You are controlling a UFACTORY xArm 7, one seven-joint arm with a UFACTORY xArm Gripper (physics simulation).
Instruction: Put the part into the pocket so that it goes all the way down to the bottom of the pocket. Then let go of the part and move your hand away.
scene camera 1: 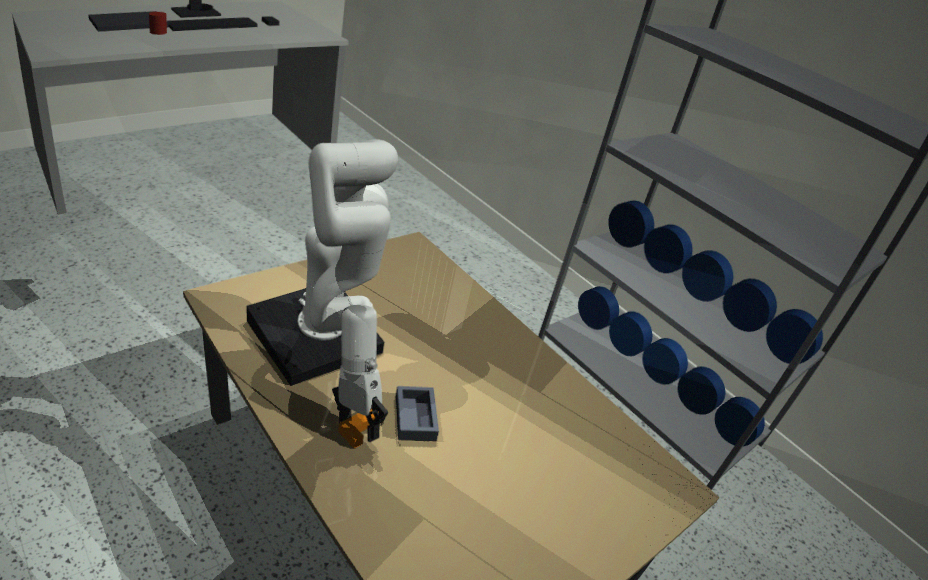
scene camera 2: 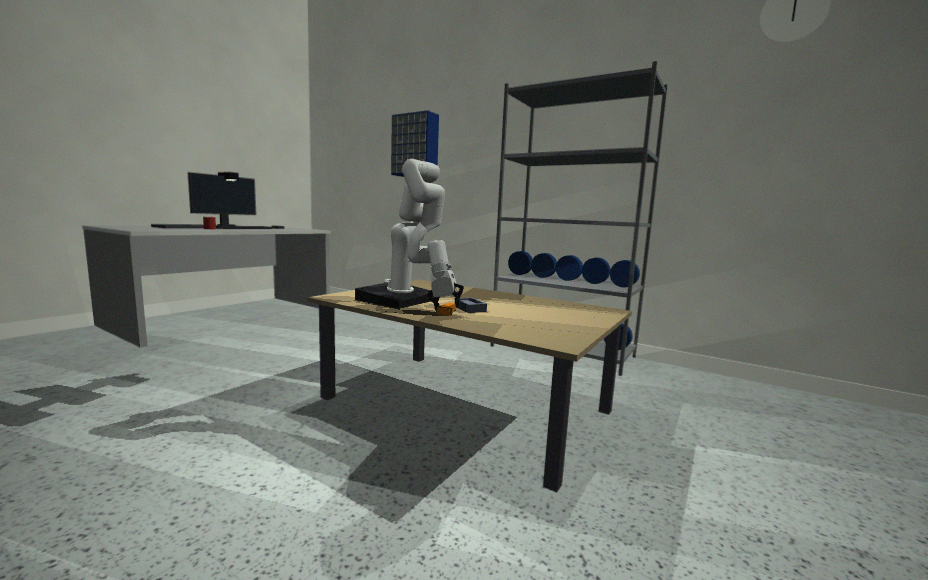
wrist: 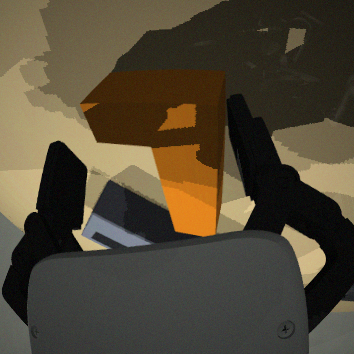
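Where they show: gripper, fingertip midpoint: (scene camera 1: 359, 432) (scene camera 2: 448, 310) (wrist: 144, 133); arm's base, origin of the base link: (scene camera 2: 400, 289).
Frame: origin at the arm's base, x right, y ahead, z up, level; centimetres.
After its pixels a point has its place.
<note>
The orange L-shaped part (scene camera 1: 351, 428) {x 16.0, y 30.9, z -1.7 cm} (scene camera 2: 445, 307) {x 16.7, y 31.7, z -1.6 cm} (wrist: 186, 168) {x 13.7, y 29.7, z -1.7 cm} lies on the wooden table (scene camera 1: 514, 487) {x -2.6, y 64.8, z -4.7 cm} (scene camera 2: 539, 325) {x 12.6, y 69.8, z -4.7 cm}. My gripper (scene camera 1: 359, 427) {x 14.7, y 32.1, z -3.0 cm} (scene camera 2: 450, 298) {x 14.7, y 32.1, z -3.0 cm} (wrist: 144, 133) {x 14.7, y 32.1, z -3.0 cm} is low over the part, with one black finger on each side of it. The fingers stand wide, and in the wrist view the left finger is clearly apart from the part. The right finger is close beside the part's long arm. The grey-blue pocket block (scene camera 1: 417, 432) {x 5.0, y 41.1, z -1.7 cm} (scene camera 2: 472, 305) {x 6.7, y 39.6, z -1.6 cm} (wrist: 109, 233) {x 4.4, y 38.4, z -1.1 cm} sits on the table just right of the gripper, with its L-shaped pocket facing up and empty.
The arm's black base plate (scene camera 1: 276, 336) {x 12.5, y -2.7, z -0.2 cm} sits at the table's back left. A metal shelf rack (scene camera 1: 595, 181) (scene camera 2: 503, 187) with several blue discs (scene camera 1: 707, 275) stands right of the table. A grey desk (scene camera 1: 202, 43) is far behind.
</note>
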